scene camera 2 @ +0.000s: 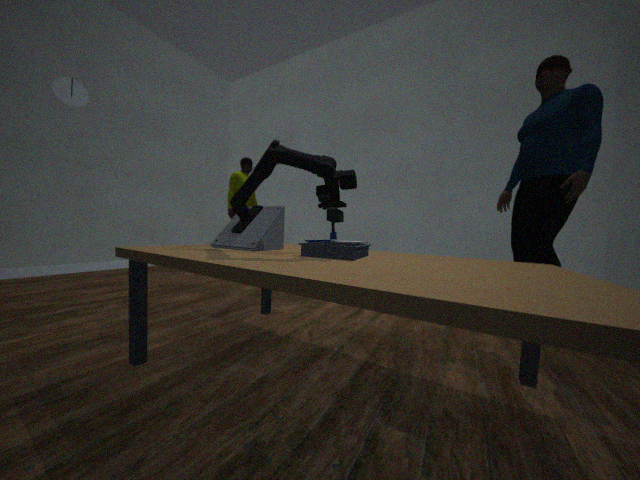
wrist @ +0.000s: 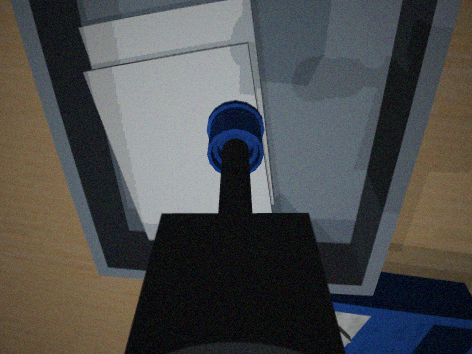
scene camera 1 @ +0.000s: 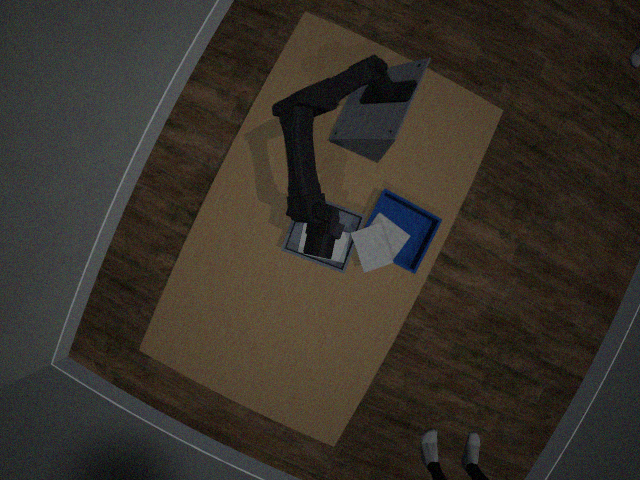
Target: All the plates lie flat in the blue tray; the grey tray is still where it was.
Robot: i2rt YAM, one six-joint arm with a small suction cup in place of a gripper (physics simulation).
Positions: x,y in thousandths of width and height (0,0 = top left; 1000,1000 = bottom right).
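Observation:
There's my suction cup (wrist: 501,329), and my suction cup holds nothing. I can also see a blue tray (scene camera 1: 659,470), and the wrist view has the tray (wrist: 853,869) too.

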